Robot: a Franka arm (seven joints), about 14 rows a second.
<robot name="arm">
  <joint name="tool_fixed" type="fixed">
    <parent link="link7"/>
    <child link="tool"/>
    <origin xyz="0 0 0.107" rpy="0 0 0"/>
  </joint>
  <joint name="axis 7" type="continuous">
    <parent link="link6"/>
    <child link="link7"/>
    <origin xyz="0.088 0 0" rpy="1.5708 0 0"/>
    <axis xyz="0 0 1"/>
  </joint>
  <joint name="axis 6" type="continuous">
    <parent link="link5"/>
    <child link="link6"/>
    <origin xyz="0 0 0" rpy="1.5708 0 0"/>
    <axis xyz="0 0 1"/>
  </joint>
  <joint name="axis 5" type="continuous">
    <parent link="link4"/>
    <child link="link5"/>
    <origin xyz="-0.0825 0.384 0" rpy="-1.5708 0 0"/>
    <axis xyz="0 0 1"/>
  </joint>
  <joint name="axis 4" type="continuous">
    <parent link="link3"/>
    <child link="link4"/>
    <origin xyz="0.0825 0 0" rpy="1.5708 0 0"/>
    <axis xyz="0 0 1"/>
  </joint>
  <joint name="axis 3" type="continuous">
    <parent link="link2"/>
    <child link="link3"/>
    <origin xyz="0 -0.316 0" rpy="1.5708 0 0"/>
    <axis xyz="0 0 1"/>
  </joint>
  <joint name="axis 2" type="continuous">
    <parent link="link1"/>
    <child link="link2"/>
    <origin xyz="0 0 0" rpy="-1.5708 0 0"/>
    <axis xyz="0 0 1"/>
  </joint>
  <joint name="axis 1" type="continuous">
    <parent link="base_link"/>
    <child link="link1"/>
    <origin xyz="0 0 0.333" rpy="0 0 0"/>
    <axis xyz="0 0 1"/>
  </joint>
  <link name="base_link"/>
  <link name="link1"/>
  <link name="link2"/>
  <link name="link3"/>
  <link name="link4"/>
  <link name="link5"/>
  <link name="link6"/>
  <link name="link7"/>
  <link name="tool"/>
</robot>
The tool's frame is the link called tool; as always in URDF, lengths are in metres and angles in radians. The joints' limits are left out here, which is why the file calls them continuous.
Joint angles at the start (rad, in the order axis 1, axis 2, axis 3, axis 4, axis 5, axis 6, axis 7):
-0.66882, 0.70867, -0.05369, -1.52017, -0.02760, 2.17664, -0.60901
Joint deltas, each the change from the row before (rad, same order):
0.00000, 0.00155, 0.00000, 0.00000, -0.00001, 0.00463, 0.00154
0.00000, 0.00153, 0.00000, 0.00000, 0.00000, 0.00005, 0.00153
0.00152, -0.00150, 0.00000, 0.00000, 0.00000, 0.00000, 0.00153
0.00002, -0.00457, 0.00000, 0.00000, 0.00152, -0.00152, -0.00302
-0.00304, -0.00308, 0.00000, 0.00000, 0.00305, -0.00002, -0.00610
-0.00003, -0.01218, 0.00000, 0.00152, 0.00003, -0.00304, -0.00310
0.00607, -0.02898, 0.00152, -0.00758, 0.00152, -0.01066, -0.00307
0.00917, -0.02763, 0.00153, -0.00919, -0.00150, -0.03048, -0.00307
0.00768, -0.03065, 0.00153, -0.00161, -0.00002, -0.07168, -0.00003
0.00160, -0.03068, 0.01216, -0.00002, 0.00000, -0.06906, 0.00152
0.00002, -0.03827, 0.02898, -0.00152, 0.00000, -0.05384, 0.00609
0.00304, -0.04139, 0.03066, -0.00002, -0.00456, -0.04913, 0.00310
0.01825, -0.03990, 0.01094, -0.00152, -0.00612, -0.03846, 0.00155
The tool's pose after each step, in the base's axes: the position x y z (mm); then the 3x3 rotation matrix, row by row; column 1 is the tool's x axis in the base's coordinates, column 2 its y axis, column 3 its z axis. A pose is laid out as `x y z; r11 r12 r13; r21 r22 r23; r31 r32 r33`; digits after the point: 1 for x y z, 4 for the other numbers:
532.3 -462.8 238.1; 0.9936 -0.0858 -0.0741; -0.0869 -0.9961 -0.0123; -0.0727 0.0186 -0.9972
532.1 -462.7 237.0; 0.9933 -0.0872 -0.0752; -0.0883 -0.9960 -0.0113; -0.0739 0.0179 -0.9971
533.0 -462.0 238.1; 0.9934 -0.0873 -0.0740; -0.0884 -0.9960 -0.0124; -0.0726 0.0188 -0.9972
533.2 -462.1 241.2; 0.9938 -0.0853 -0.0708; -0.0865 -0.9962 -0.0133; -0.0694 0.0193 -0.9974
532.1 -463.8 243.3; 0.9942 -0.0842 -0.0669; -0.0853 -0.9963 -0.0130; -0.0655 0.0187 -0.9977
533.0 -464.5 252.4; 0.9950 -0.0815 -0.0585; -0.0827 -0.9964 -0.0196; -0.0567 0.0243 -0.9981
535.5 -459.9 268.5; 0.9962 -0.0731 -0.0481; -0.0744 -0.9969 -0.0244; -0.0462 0.0279 -0.9985
536.9 -451.8 281.2; 0.9966 -0.0604 -0.0569; -0.0615 -0.9980 -0.0168; -0.0558 0.0202 -0.9982
535.3 -442.8 296.0; 0.9945 -0.0547 -0.0888; -0.0540 -0.9985 0.0108; -0.0893 -0.0060 -0.9960
534.9 -432.2 311.6; 0.9923 -0.0480 -0.1144; -0.0438 -0.9983 0.0396; -0.1161 -0.0343 -0.9926
540.4 -415.1 332.9; 0.9923 -0.0314 -0.1197; -0.0244 -0.9979 0.0595; -0.1214 -0.0561 -0.9910
547.0 -395.7 357.5; 0.9925 -0.0036 -0.1218; 0.0048 -0.9976 0.0684; -0.1218 -0.0684 -0.9902
552.3 -377.2 380.9; 0.9919 0.0248 -0.1249; 0.0328 -0.9975 0.0629; -0.1230 -0.0665 -0.9902

